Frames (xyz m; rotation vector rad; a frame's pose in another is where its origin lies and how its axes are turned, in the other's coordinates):
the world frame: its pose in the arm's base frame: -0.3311 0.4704 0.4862 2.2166 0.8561 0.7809
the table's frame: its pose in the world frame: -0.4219 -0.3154 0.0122 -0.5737 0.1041 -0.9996
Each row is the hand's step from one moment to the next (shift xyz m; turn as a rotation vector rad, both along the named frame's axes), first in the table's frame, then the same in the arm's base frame.
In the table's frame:
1: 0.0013 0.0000 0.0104 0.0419 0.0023 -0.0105
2: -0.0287 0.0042 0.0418 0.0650 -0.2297 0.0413
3: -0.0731 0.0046 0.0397 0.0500 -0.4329 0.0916
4: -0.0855 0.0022 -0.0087 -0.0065 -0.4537 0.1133
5: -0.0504 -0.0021 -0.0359 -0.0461 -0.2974 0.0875
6: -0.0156 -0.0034 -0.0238 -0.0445 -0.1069 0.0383
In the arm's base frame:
1: 0.0101 -0.0018 -0.0021 -0.0025 0.0387 -0.0192
2: 0.0361 -0.0333 0.0132 -0.0105 -0.0700 -0.2317
3: 0.0269 -0.0692 0.0377 -0.0187 -0.1957 -0.3996
4: -0.0217 -0.0672 0.0490 -0.0128 -0.2586 -0.3895
5: -0.0430 -0.0327 0.0303 -0.0027 -0.2078 -0.2346
6: -0.0261 -0.0079 0.0088 0.0009 -0.0997 -0.0702

